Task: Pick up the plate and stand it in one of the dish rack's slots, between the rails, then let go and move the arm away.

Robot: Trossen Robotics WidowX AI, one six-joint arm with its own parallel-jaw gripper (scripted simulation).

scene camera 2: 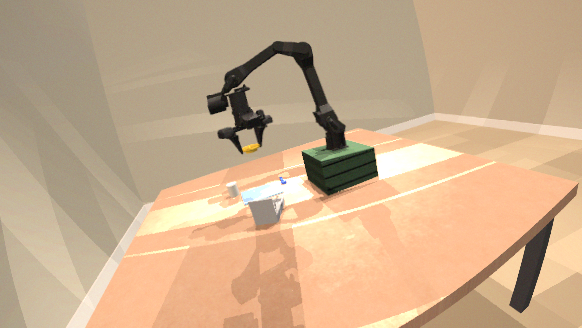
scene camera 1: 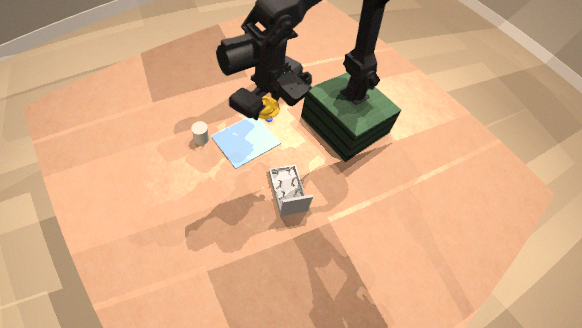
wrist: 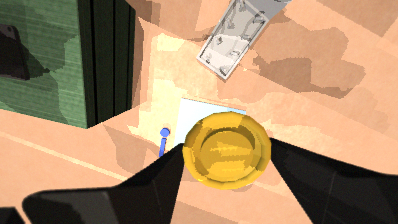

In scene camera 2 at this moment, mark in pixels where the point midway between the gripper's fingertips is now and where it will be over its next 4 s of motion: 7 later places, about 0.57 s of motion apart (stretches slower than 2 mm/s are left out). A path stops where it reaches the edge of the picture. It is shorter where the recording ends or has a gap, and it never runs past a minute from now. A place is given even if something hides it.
My gripper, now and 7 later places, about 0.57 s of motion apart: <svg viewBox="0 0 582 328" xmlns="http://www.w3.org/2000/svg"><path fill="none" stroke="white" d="M251 150L257 150L260 153L266 172L269 183L268 186L267 187L266 190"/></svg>
